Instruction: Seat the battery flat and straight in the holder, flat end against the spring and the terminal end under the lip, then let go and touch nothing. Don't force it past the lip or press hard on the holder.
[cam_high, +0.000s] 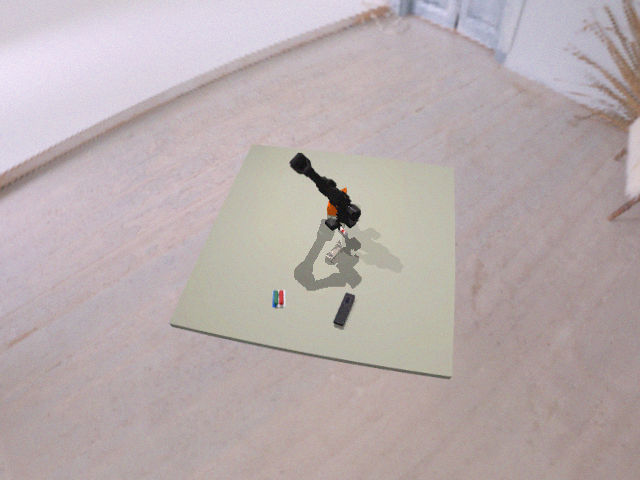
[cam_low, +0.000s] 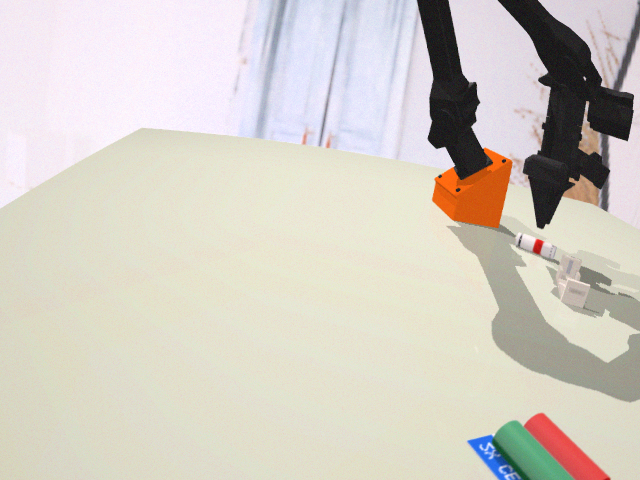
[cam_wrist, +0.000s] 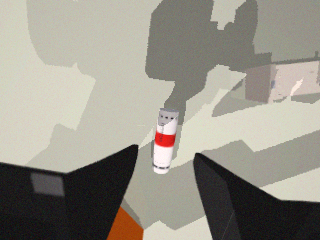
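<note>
The white battery lies 30 mm below my gripper tip. From my gripper tip the other things lie so: black remote (430 mm ahead, 140 mm to the left, 30 mm below).
</note>
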